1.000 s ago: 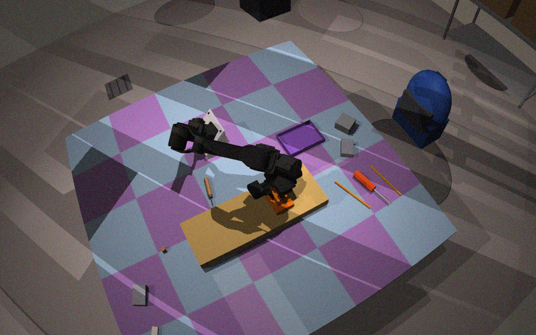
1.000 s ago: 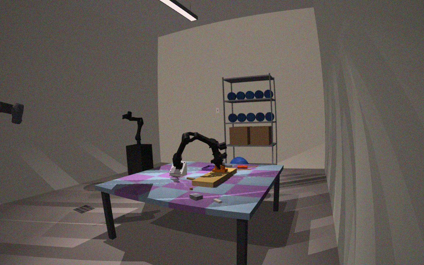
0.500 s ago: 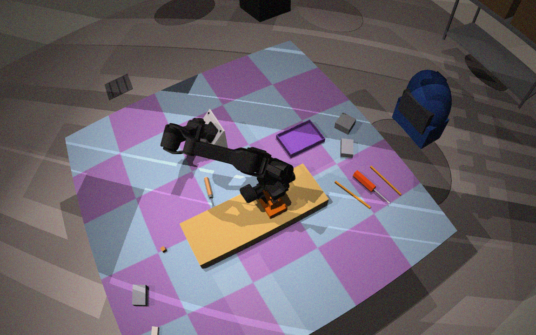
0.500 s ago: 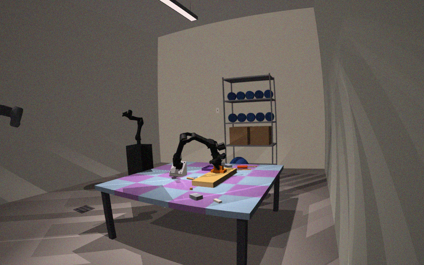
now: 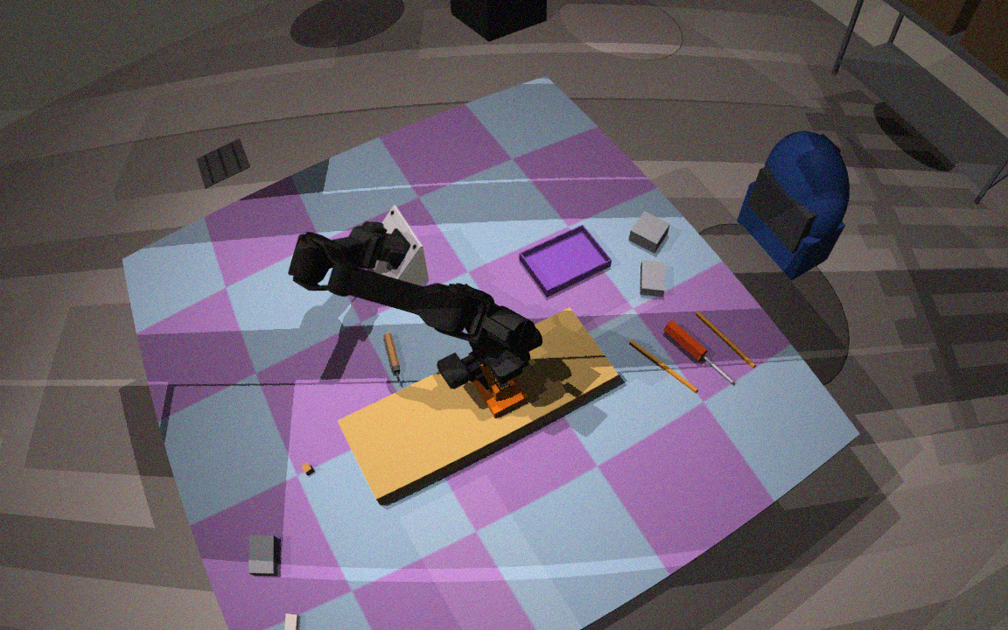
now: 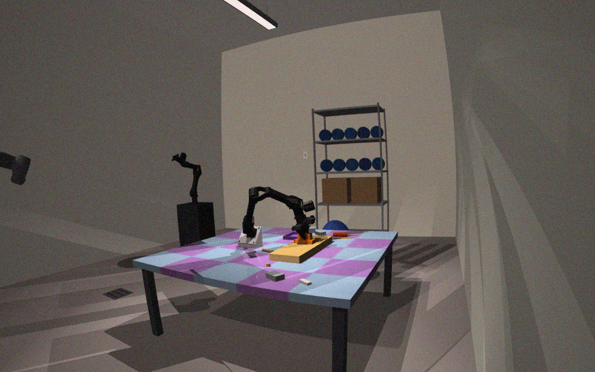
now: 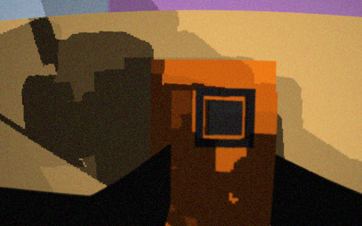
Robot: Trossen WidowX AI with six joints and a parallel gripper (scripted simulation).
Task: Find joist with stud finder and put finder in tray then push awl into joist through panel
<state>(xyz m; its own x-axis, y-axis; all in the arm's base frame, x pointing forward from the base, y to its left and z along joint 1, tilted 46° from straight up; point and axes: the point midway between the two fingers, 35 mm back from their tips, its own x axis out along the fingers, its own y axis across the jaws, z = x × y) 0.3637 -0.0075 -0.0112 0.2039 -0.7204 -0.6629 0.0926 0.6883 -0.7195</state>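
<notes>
Right now the purple tray is 300 mm to the left of my gripper tip, 190 mm behind it and 50 mm below it. The rest, counted from my gripper tip: awl 180 mm behind, 130 mm to the right, 60 mm below; square indicator window 30 mm above, 20 mm ahead; orange stud finder 20 mm above, 10 mm ahead.
</notes>
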